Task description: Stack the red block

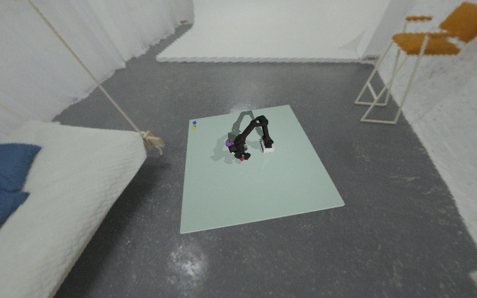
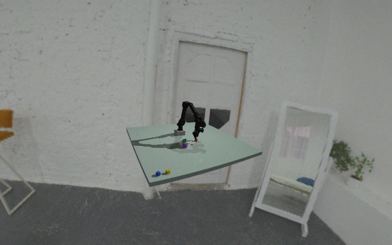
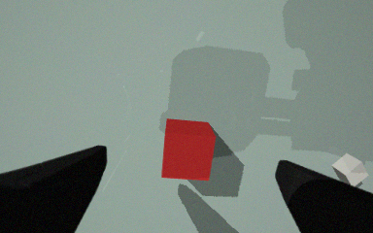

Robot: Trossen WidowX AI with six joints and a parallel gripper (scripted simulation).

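Right now my gripper tip is 30 mm above the red block. The rest, counted from my gripper tip: small grey cube: 50 mm behind, 120 mm to the right, 30 mm below; purple cube: 140 mm ahead, 190 mm to the right, 20 mm below; small white cube: 90 mm ahead, 90 mm to the right, 30 mm below.
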